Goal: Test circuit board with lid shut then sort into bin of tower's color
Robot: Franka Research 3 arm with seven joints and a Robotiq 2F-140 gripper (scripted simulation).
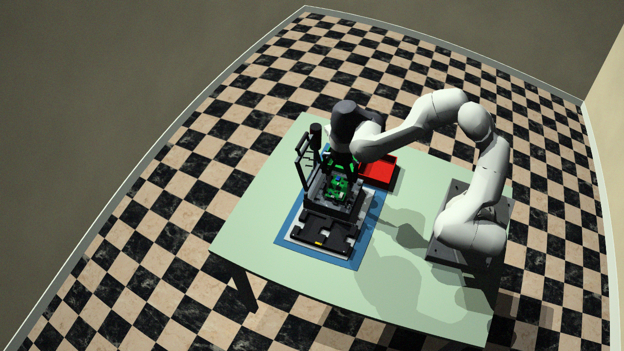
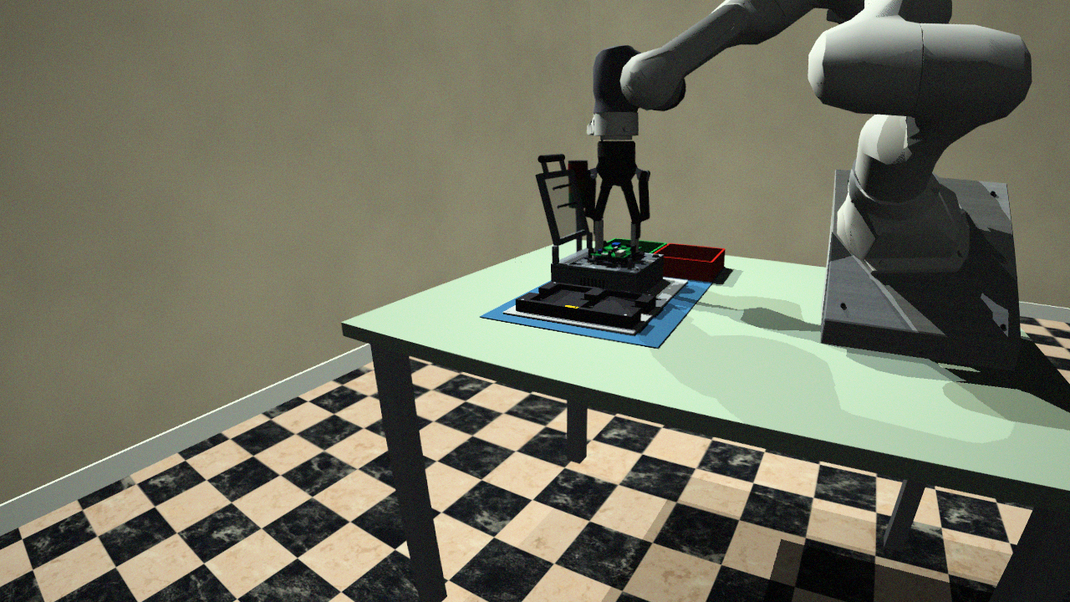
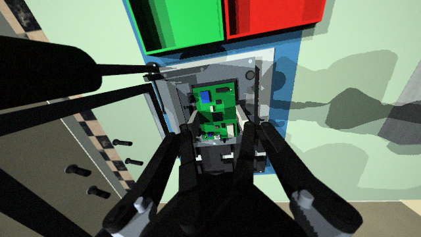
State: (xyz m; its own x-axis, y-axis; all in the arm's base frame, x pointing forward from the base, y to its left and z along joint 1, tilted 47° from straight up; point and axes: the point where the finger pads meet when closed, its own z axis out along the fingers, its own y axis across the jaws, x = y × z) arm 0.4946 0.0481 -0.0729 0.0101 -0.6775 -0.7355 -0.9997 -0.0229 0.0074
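Right now the green circuit board is 20 mm below my hand. Also, from my hand: tester plate: 30 mm below, 10 mm to the left, 10 mm ahead; tester lid: 120 mm ahead, 80 mm above; green bin: 200 mm to the right, 90 mm below, 50 mm ahead.
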